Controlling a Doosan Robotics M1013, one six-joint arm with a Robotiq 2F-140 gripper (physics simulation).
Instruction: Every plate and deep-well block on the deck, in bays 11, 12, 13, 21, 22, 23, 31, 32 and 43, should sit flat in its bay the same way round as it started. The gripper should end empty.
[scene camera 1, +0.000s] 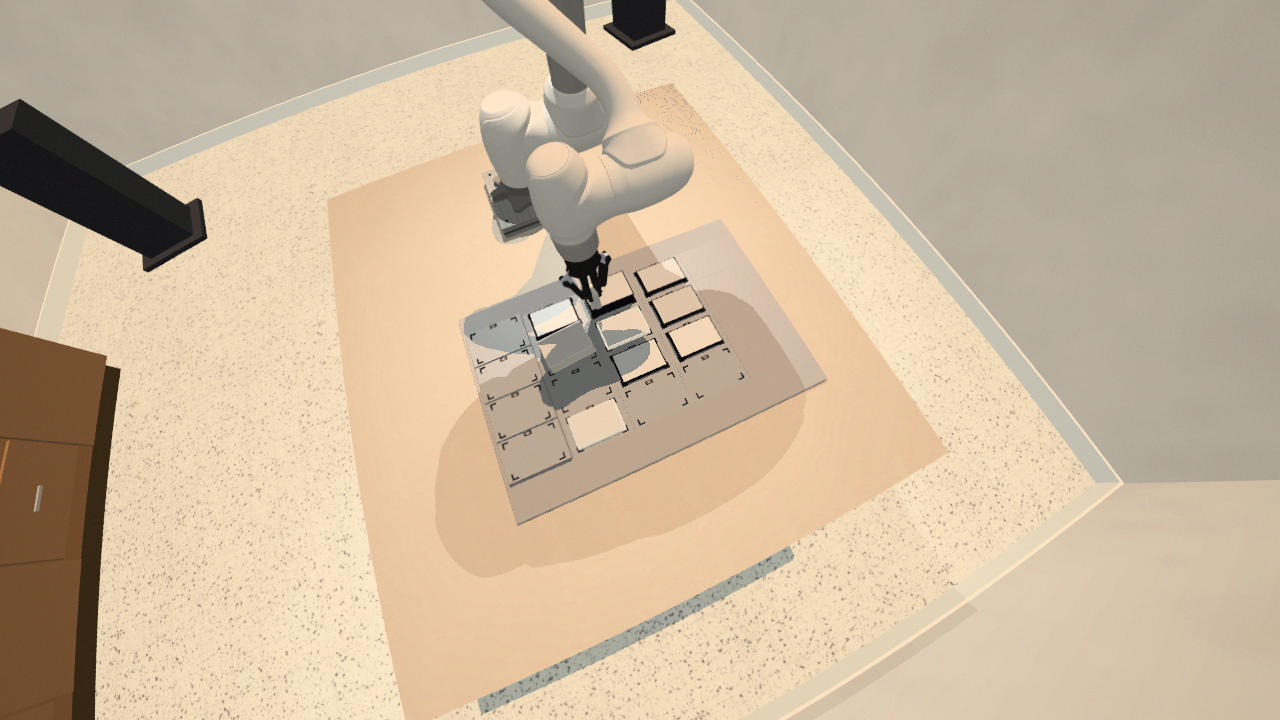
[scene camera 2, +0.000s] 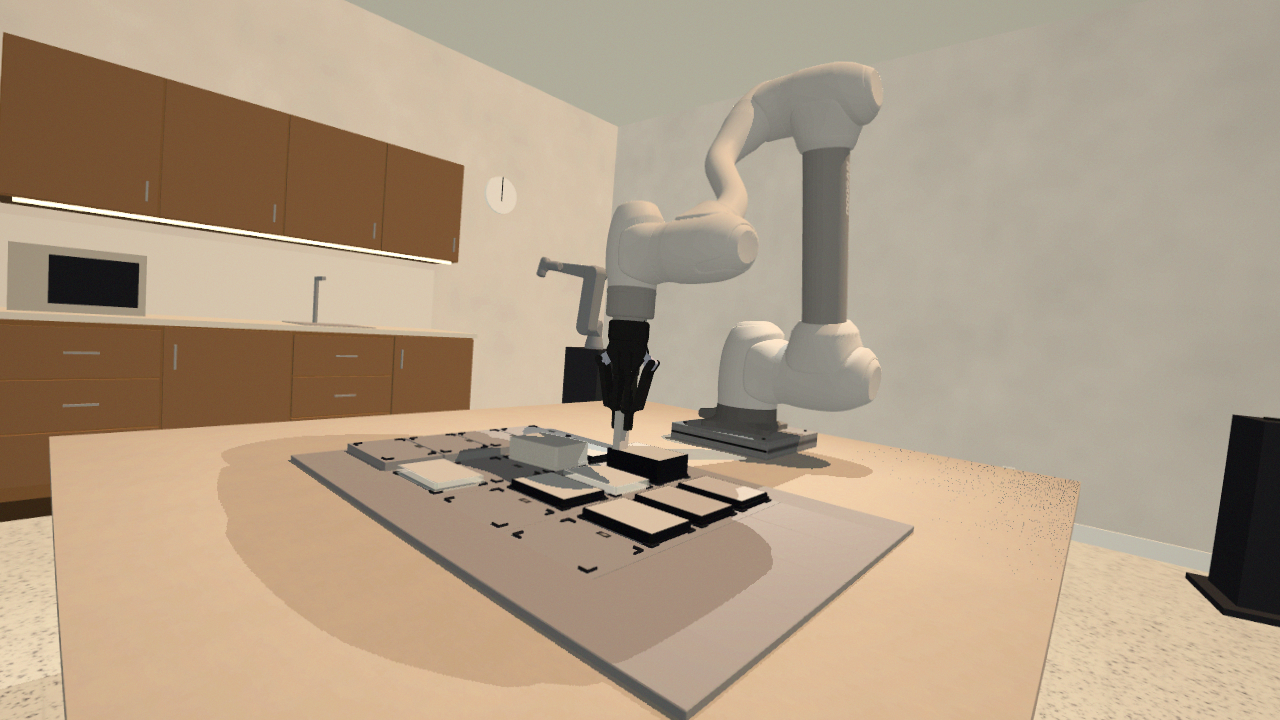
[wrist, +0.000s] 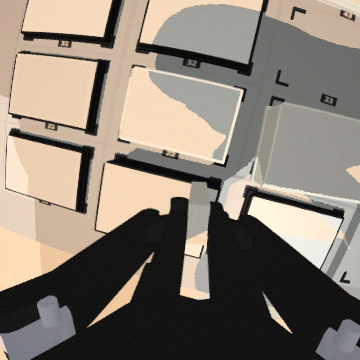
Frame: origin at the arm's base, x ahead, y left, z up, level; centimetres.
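Seen in the pictures: gripper, between the fingertips: (scene camera 1: 596, 304) (scene camera 2: 620, 448) (wrist: 197, 195); arm's base, origin of its link: (scene camera 2: 744, 426).
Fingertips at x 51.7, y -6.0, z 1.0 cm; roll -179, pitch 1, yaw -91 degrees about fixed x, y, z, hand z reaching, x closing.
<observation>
Pixels of each thing's top centre, then the offset from my fingertips to it. Level surfaces: height alone.
- block 12, centre of its top: (wrist: 152, 211) (scene camera 2: 647, 450) (scene camera 1: 607, 289) dz +0.2, dx -2.1, dy +4.7 cm
- Pale grey block 23, centre of its top: (wrist: 331, 156) (scene camera 2: 549, 438) (scene camera 1: 564, 343) dz +0.4, dx +4.9, dy -12.9 cm
- Plate 13, centre of its top: (wrist: 288, 236) (scene camera 2: 585, 447) (scene camera 1: 553, 317) dz -2.7, dx -5.3, dy -11.4 cm
- grey deck, height of its surface: dz -4.1 cm
- tan table, height of its surface: dz -5.1 cm
My gripper (scene camera 1: 589, 291) (scene camera 2: 623, 417) (wrist: 197, 195) points down, shut on a narrow pale grey bar (scene camera 2: 618, 435) (wrist: 199, 195). The bar is over or beside block 12 (scene camera 1: 614, 289) (scene camera 2: 648, 456) (wrist: 135, 192), which it partly hides in the wrist view. Pale grey block 23 (scene camera 1: 566, 347) (scene camera 2: 544, 452) (wrist: 315, 150) stands in its bay; a slight tilt cannot be judged. Plate 13 (scene camera 1: 553, 317) (wrist: 292, 227) is partly hidden by a finger. Plates 22 (scene camera 1: 623, 328) (wrist: 175, 115), 32 (scene camera 1: 638, 360) (scene camera 2: 554, 488), 11 (wrist: 42, 170), 21 (wrist: 52, 90), 31 (wrist: 67, 17) and 43 (scene camera 1: 597, 424) (scene camera 2: 438, 473) look flat.
The grey deck (scene camera 1: 662, 429) (scene camera 2: 680, 617) lies on the tan table (scene camera 1: 501, 617) (scene camera 2: 358, 626). The arm base (scene camera 2: 747, 435) stands behind it. Block 12 and block 23 rise above the low plates. Bay 33 lies beyond block 23 in the wrist view.
</observation>
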